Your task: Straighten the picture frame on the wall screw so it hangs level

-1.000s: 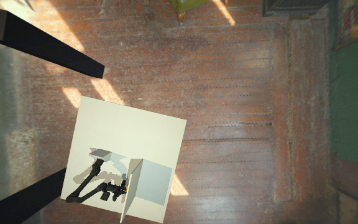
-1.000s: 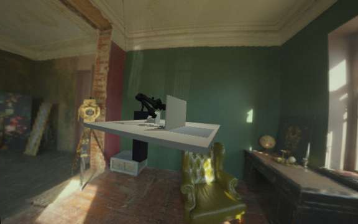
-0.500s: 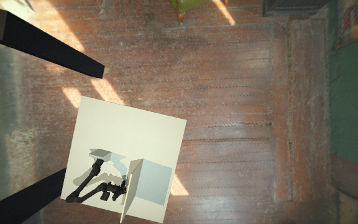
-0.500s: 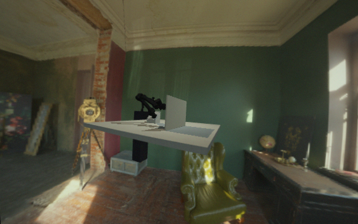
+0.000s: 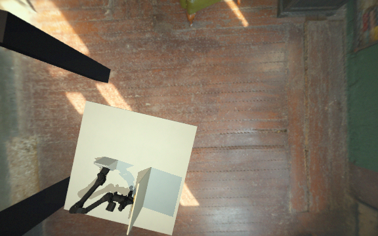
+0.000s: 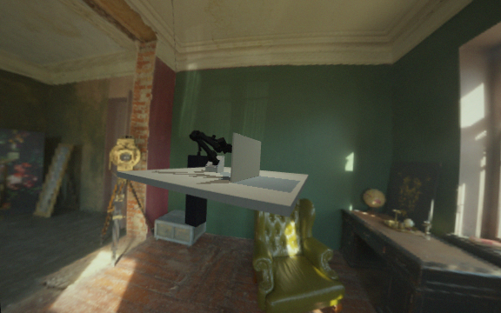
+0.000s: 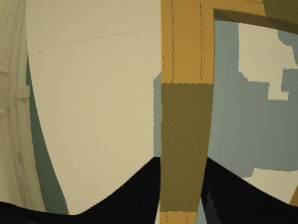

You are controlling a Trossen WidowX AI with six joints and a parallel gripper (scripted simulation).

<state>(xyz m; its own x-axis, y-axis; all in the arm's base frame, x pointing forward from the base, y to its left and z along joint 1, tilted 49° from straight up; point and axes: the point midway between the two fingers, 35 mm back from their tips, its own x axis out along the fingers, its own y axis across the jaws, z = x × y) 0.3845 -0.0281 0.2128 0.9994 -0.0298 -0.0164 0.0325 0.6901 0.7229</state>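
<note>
Right now my gripper tip is 10 mm short of the yellow picture frame and 50 mm above it. The rest, counted from my gripper tip: cream wall panel (20 mm ahead, 10 mm to the left, 70 mm below).
</note>
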